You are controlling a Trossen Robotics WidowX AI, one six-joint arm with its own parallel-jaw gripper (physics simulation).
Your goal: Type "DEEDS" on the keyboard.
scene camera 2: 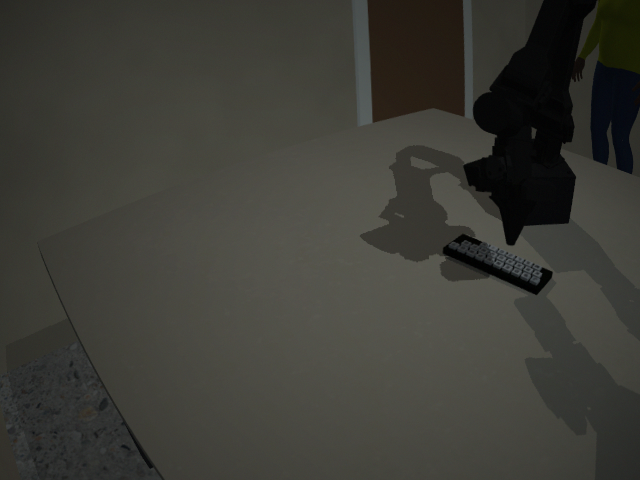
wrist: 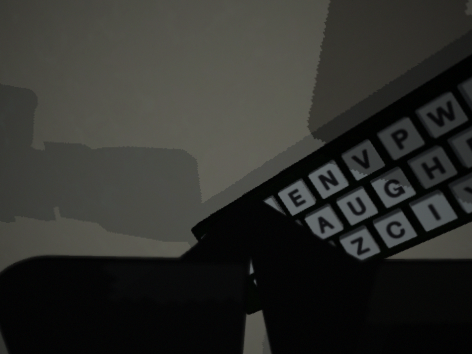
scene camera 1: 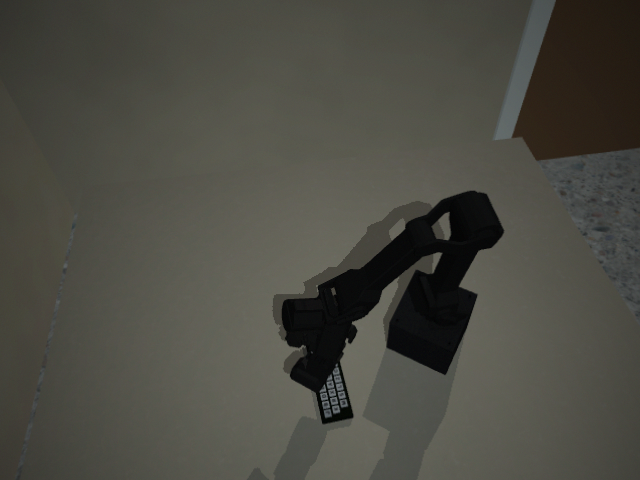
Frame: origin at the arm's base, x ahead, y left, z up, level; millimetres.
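Where they show: gripper, fingertip midpoint: (scene camera 2: 510,245) (wrist: 248,211); arm's base at its link origin: (scene camera 2: 545,157) (scene camera 1: 443,314).
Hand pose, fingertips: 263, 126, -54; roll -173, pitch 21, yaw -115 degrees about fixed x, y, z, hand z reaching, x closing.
Each offset is from my fingertips to the top centre of the thing, as dx, dy, dz. Level surfaces: height alone.
The black keyboard {-24, -38, -47} (scene camera 1: 338,400) (scene camera 2: 496,262) (wrist: 356,207) with pale keys lies flat on the table. In the wrist view it runs from lower centre up to the right, and the E key {-12, -7, -47} (wrist: 297,198) is readable. My gripper (scene camera 2: 510,241) (wrist: 248,211) is shut and empty. In scene camera 2 its tips point down, a little above the keyboard. In the wrist view the dark fingers cover the keyboard's left end. A sliver of the key left of E shows; its letter is hidden. D and S are not readable. In scene camera 1 the arm hides the fingertips and the keyboard's upper part.
The arm's box-shaped base (scene camera 1: 421,333) (scene camera 2: 550,198) stands on the table {dz -63} (scene camera 1: 180,310) (scene camera 2: 310,335) beside the keyboard. Arm shadows fall on the table and partly on the keys. A brown door (scene camera 1: 594,77) (scene camera 2: 416,56) and a person (scene camera 2: 617,38) are in the background.
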